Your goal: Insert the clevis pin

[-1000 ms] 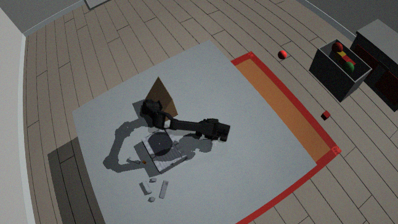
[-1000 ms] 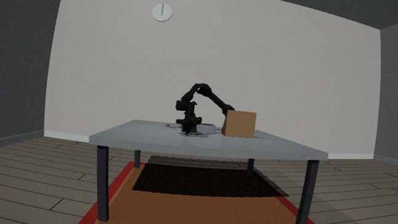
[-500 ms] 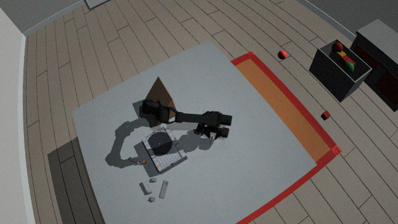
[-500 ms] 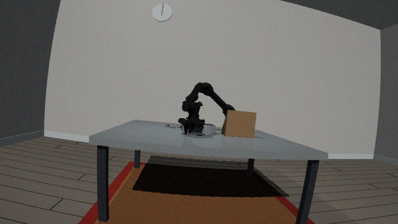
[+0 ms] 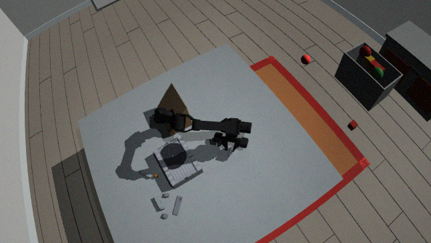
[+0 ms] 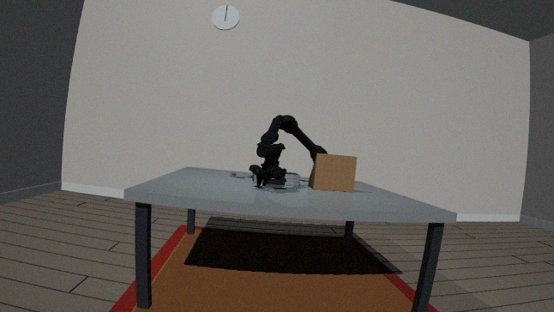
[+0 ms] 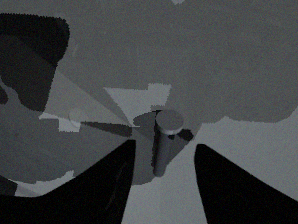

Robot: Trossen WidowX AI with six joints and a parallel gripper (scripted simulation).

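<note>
Right now the steel clevis pin is 1 cm ahead of my gripper tip and 1 cm to the right of it. From my gripper tip the other things lie so: dark aluminium disc 10 cm behind, 31 cm to the right, 5 cm above; rimmed steel tray 7 cm behind, 29 cm to the right, 4 cm above.
</note>
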